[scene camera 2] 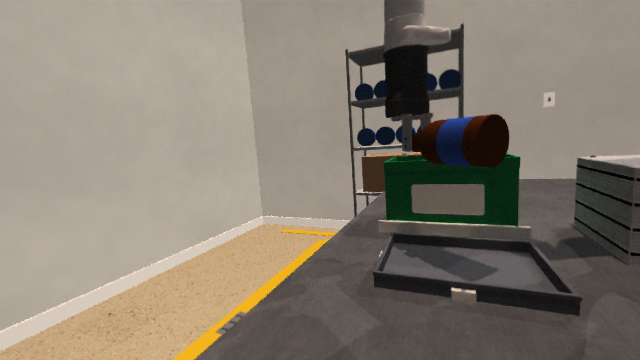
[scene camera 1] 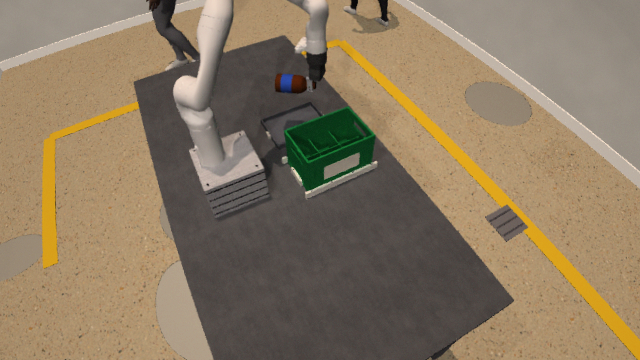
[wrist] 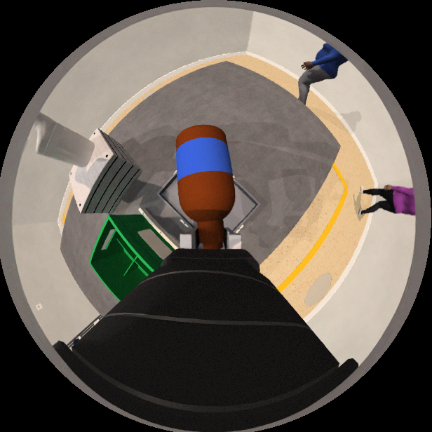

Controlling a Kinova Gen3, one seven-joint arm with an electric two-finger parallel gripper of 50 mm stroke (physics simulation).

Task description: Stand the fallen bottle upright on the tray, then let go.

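Where they show: gripper, fingertip midpoint: (scene camera 2: 417,150) (scene camera 1: 311,88); arm's base at its link origin: (scene camera 1: 212,157).
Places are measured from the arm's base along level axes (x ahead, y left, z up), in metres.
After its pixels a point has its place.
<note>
The brown bottle (scene camera 1: 298,84) {y 0.188, x 0.382, z 0.079 m} (scene camera 2: 450,141) {y 0.272, x 0.369, z 0.060 m} (wrist: 205,172) with a blue label lies about level in the air, well above the tray. Its base points away from the gripper. My gripper (scene camera 1: 311,86) {y 0.188, x 0.436, z 0.045 m} (scene camera 2: 416,142) {y 0.188, x 0.436, z 0.045 m} (wrist: 211,234) points down and is shut on the bottle's neck, one finger on each side. The dark grey tray (scene camera 1: 270,136) {y 0.184, x 0.243, z -0.148 m} (scene camera 2: 480,291) {y 0.310, x 0.330, z -0.145 m} (wrist: 248,213) lies on the table below, and a shadow falls on its floor in the second scene view. In the wrist view the bottle hides part of the tray.
A green crate (scene camera 1: 327,150) {y -0.049, x 0.412, z -0.071 m} (scene camera 2: 450,172) {y 0.045, x 0.398, z -0.014 m} (wrist: 125,250) with dividers stands right beside the tray, edged by white strips, its rim below the bottle. The arm's ribbed base block (scene camera 1: 240,192) {y -0.125, x 0.060, z -0.076 m} (scene camera 2: 605,210) {y 0.021, x 0.143, z -0.089 m} (wrist: 107,175) stands on the dark table (scene camera 1: 350,270) {y -0.494, x 0.325, z -0.160 m}. People stand beyond the table.
</note>
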